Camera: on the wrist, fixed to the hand. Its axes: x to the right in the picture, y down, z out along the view.
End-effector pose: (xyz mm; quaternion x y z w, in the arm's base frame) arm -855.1 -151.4 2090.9 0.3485 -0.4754 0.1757 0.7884
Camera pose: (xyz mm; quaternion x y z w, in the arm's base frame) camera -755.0 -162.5 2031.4 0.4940 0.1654 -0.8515 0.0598
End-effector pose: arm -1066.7 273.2 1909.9 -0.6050 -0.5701 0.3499 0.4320
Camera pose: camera -1035.5 259.5 2021.8 0.6364 -0.6839 -0.2921 0.2047
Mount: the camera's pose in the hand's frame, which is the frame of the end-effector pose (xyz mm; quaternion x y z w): -2.6 -91.4 -73.0 0.0071 0.2247 0.9744 0.0089
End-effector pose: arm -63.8 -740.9 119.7 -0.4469 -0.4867 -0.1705 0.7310
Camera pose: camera -86.7 -850.8 152.7 -0.4347 0.5941 0.6138 0.2852
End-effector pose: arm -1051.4 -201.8 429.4 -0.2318 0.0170 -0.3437 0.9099
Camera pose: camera -1123.7 -290.1 403.6 0.0982 0.4280 0.8313 0.3408
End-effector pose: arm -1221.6 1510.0 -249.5 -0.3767 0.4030 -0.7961 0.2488
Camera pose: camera -1286.9 1595.4 -203.3 0.5700 0.4209 0.1478 0.6900
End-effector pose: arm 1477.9 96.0 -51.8 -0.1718 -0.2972 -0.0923 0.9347
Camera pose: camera 1488.9 -15.7 -84.8 -0.2637 0.3741 0.8734 0.1662
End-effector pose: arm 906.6 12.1 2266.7 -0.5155 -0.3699 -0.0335 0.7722
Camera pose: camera 904.3 -91.3 2321.4 -0.3520 0.6723 0.6389 0.1263
